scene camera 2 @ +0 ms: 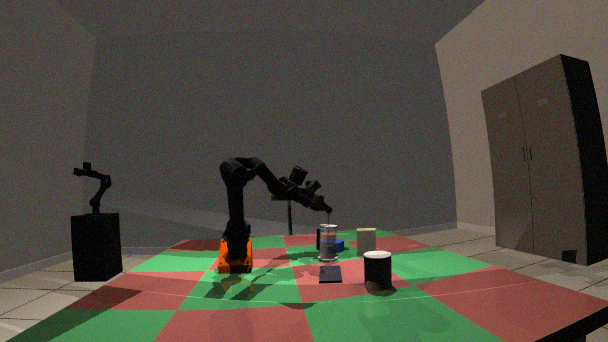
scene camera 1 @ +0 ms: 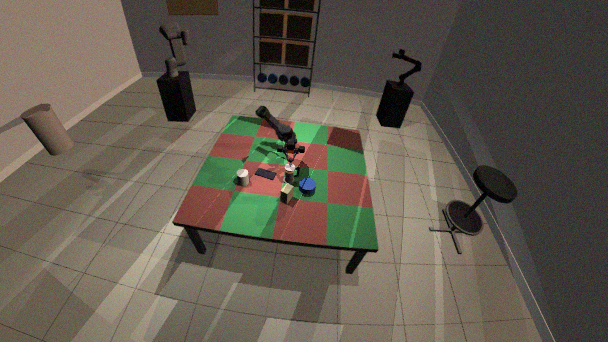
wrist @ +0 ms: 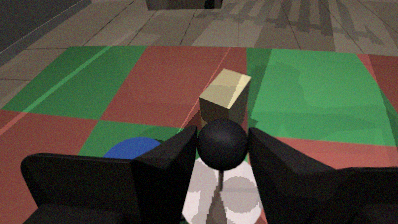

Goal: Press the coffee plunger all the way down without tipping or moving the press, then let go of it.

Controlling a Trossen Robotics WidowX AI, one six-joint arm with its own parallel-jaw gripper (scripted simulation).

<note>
In view: the gripper [wrist: 222, 133] and a blue round dish [wrist: 126, 149].
</note>
